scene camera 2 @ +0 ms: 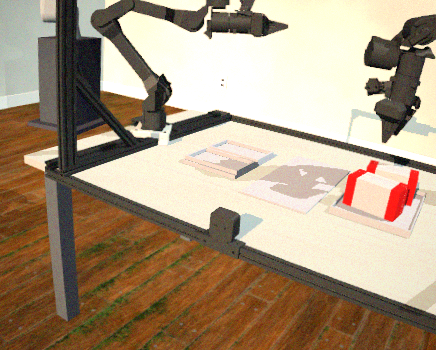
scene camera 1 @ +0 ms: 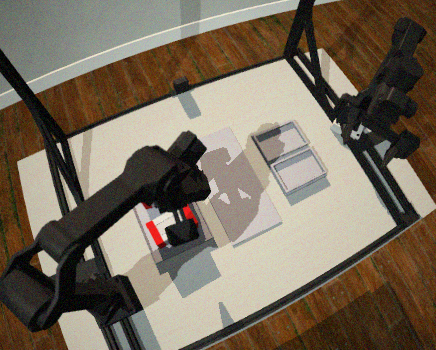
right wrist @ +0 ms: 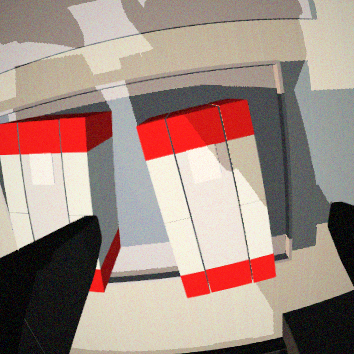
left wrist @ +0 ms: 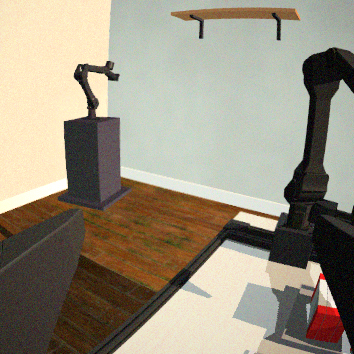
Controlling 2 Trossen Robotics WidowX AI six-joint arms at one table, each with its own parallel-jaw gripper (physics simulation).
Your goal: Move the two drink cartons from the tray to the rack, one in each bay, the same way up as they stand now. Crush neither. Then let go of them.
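Frame: origin at the left arm's base, x ahead, y left, z up, level; centimetres.
Seen in the pictures: left gripper, between the fingertips: [scene camera 2: 286, 25] [scene camera 1: 364, 155] [left wrist: 203, 225]; right gripper, between the fingertips: [scene camera 2: 389, 139] [scene camera 1: 177, 210] [right wrist: 218, 222]; left arm's base, origin of its link: [scene camera 2: 152, 127]; right arm's base, origin of its link: [scene camera 1: 108, 301] [left wrist: 296, 222].
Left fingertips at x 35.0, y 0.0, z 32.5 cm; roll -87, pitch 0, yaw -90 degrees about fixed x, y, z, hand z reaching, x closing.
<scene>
Pixels of each thing's middle, then the offset from my left fingertips to it. "pt": a spot on its surface instead. Level surfaces: height alone.
- two-bay rack, middle of its body: [scene camera 2: 230, 156] [scene camera 1: 289, 155] dy -12.4, dx -12.0, dz -35.1 cm
- pale flat mat, height of its surface: dz -35.7 cm
- small black block, a spot on its surface: [scene camera 2: 224, 222] [scene camera 1: 178, 80] pt dy -56.1, dx -13.8, dz -31.9 cm
Two white drink cartons with red ends [scene camera 1: 159, 227] [scene camera 1: 188, 212] [right wrist: 46, 175] [right wrist: 211, 204] lie flat side by side in the grey tray [scene camera 1: 159, 257] [right wrist: 281, 81] [scene camera 2: 353, 212]. They also show in scene camera 2 [scene camera 2: 373, 194] [scene camera 2: 385, 169], and one shows in the left wrist view [left wrist: 324, 323]. My right gripper [scene camera 1: 176, 220] [right wrist: 218, 222] [scene camera 2: 387, 128] is open and empty. It hangs above the tray, over the carton on the right of its wrist view. My left gripper [scene camera 1: 350, 132] [scene camera 2: 279, 25] [left wrist: 203, 225] is open and empty, high at the table's far side. The two-bay rack [scene camera 1: 290, 155] [scene camera 2: 230, 155] is empty.
A pale flat mat [scene camera 1: 266, 215] [scene camera 2: 293, 203] lies between tray and rack. A small black block [scene camera 1: 181, 84] [scene camera 2: 224, 222] sits on the table's edge rail. Black frame posts [scene camera 1: 301, 31] [scene camera 2: 65, 87] rise at the corners. A pedestal [left wrist: 93, 158] stands on the floor.
</scene>
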